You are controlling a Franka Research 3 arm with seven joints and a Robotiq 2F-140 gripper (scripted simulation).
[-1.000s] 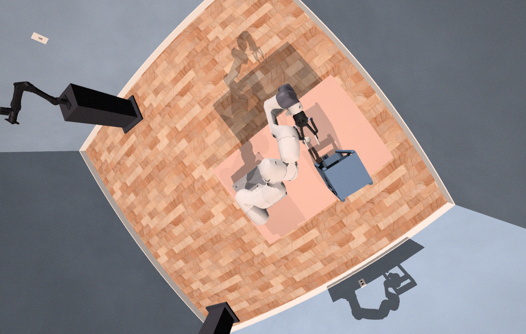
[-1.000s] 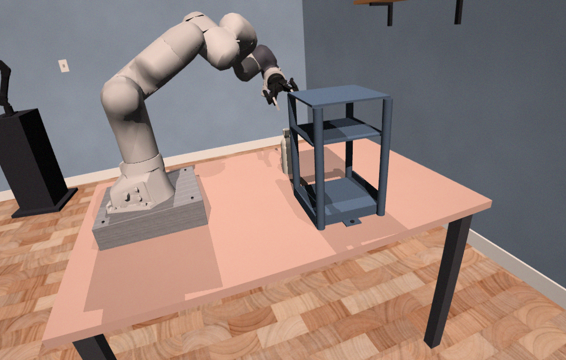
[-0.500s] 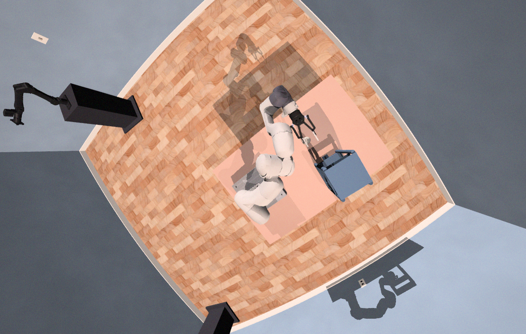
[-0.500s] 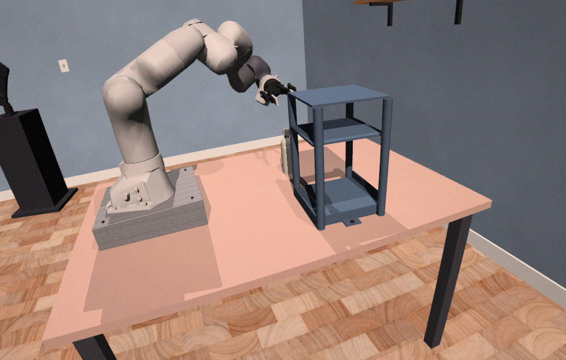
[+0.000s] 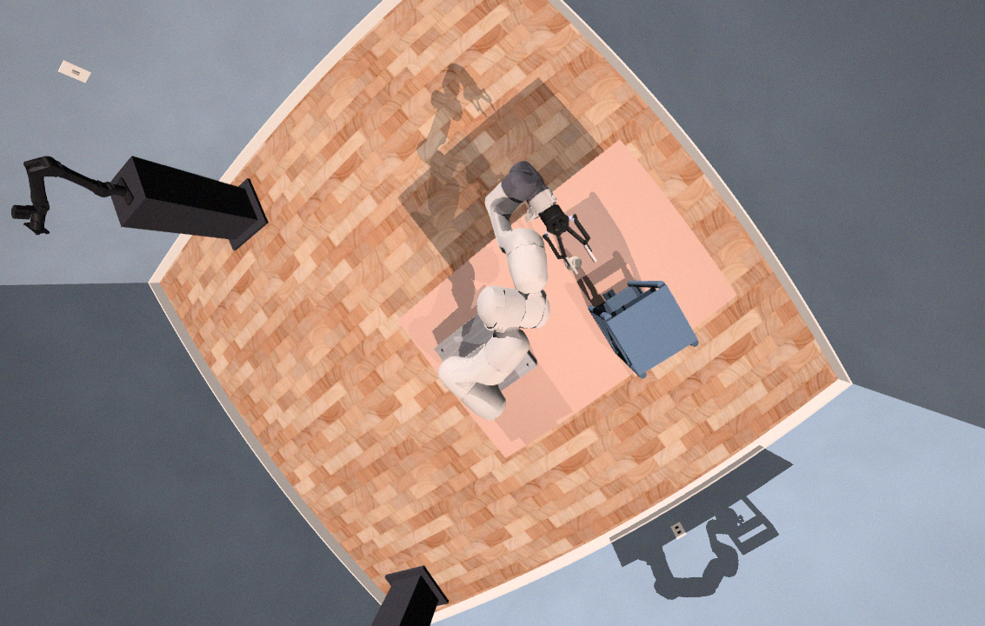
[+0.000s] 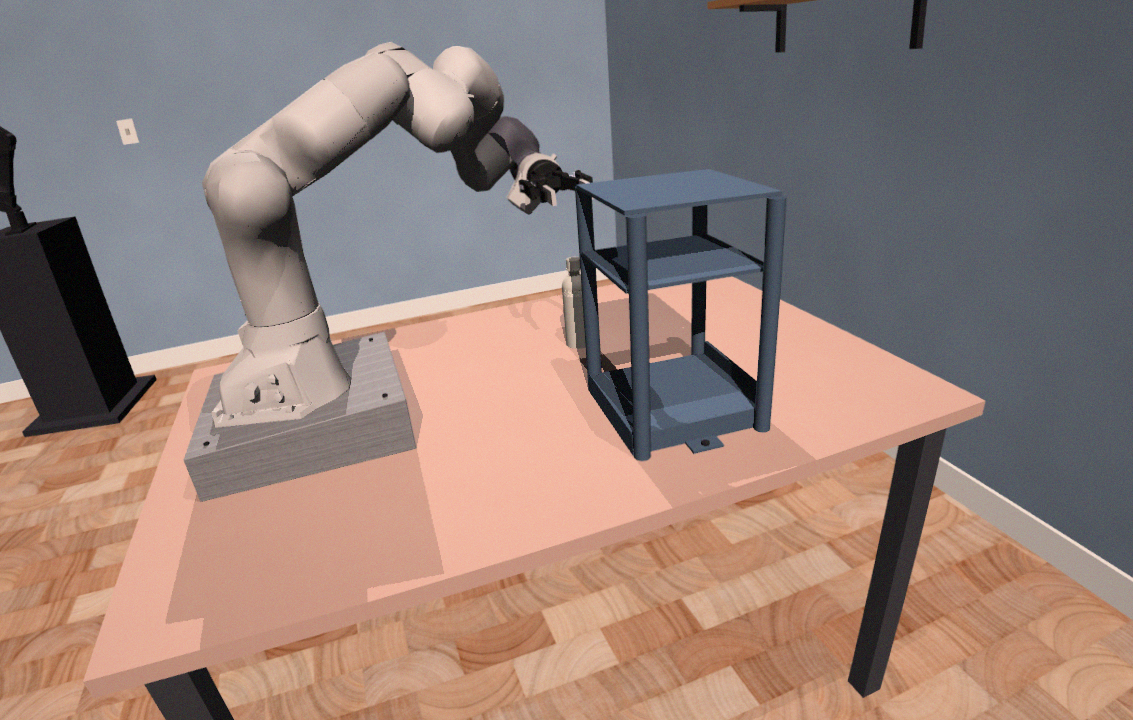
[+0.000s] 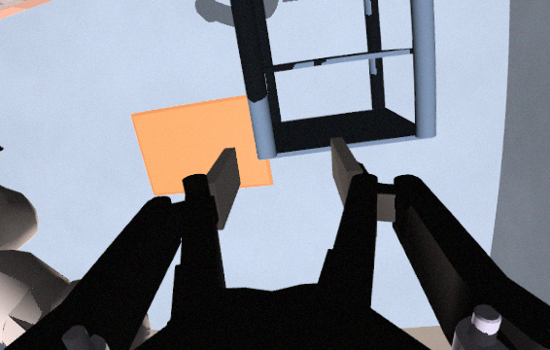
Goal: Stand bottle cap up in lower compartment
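My gripper is now 19 cm above the bottle. Also, from my hand: shelving unit (10 cm ahead, 31 cm to the right, 13 cm below).
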